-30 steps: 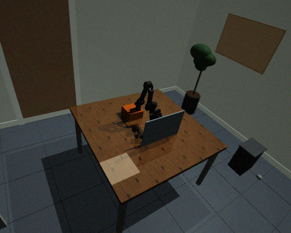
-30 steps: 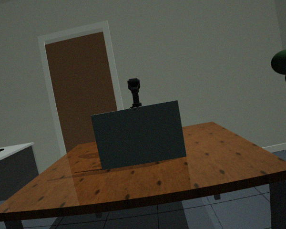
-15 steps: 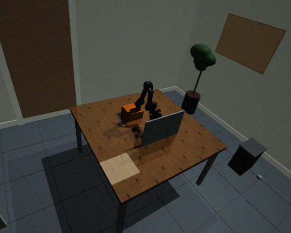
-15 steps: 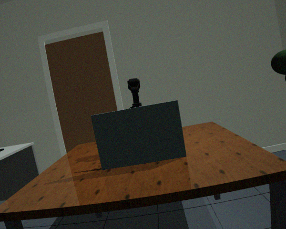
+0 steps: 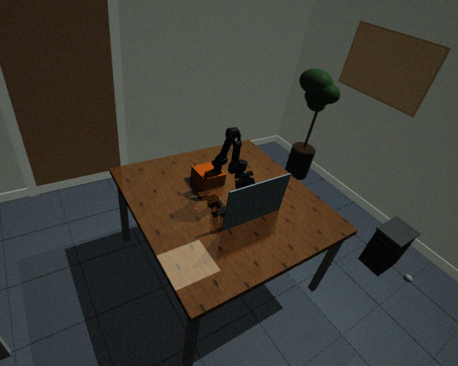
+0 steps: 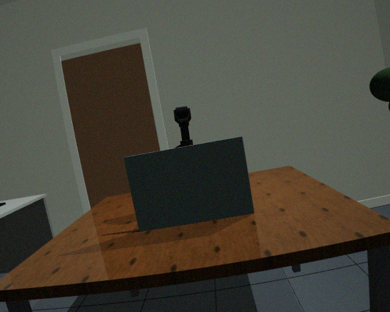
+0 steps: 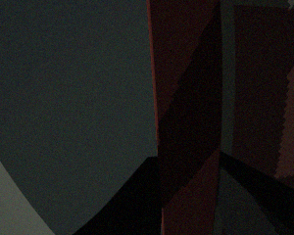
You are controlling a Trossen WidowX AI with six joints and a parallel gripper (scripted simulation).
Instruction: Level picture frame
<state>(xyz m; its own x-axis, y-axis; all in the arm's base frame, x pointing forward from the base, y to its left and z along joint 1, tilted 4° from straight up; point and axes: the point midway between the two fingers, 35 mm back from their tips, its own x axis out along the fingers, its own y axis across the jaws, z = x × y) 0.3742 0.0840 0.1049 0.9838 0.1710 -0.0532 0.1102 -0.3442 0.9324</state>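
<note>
Now: gripper tip 5 cm above the picture frame and 2 cm to the right of it. Also, from my gripper tip: grey wall panel: 7 cm below, 2 cm ahead.
</note>
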